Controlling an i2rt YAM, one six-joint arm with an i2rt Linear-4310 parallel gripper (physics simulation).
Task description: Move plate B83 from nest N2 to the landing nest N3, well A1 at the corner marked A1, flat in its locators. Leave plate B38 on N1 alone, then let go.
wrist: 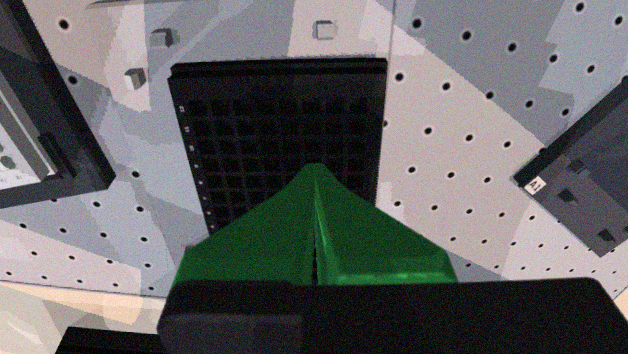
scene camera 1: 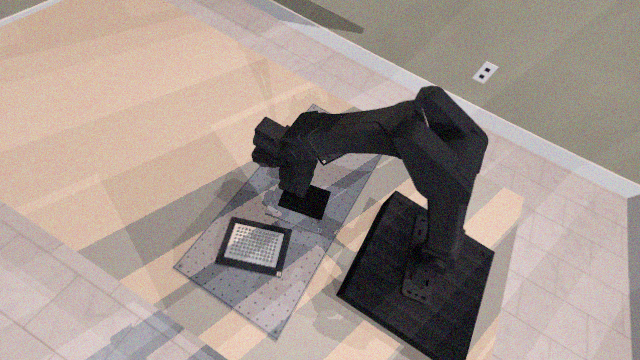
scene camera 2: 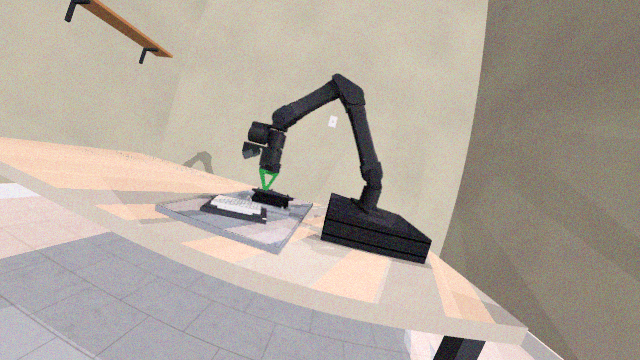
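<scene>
Black plate B83 (scene camera 1: 304,202) (scene camera 2: 270,198) (wrist: 280,120) lies over the pale nest N2 (scene camera 1: 295,221); in the wrist view small locator pegs stand apart from its far edge and far left corner. My gripper (scene camera 2: 266,188) (wrist: 314,177) is shut, its green fingertips together with no plate between them, over the middle of B83; contact is unclear. In scene camera 1 the arm hides the fingertips. Landing nest N3 (wrist: 590,185), dark with an A1 label, is at the right of the wrist view. White plate B38 (scene camera 1: 254,245) (scene camera 2: 237,205) sits in dark nest N1 (scene camera 1: 250,269) (wrist: 85,170).
The nests stand on a perforated board (scene camera 1: 240,292) (scene camera 2: 270,237). The arm's black base block (scene camera 1: 380,280) (scene camera 2: 375,230) stands beside the board. A wooden shelf (scene camera 2: 120,27) is on the wall.
</scene>
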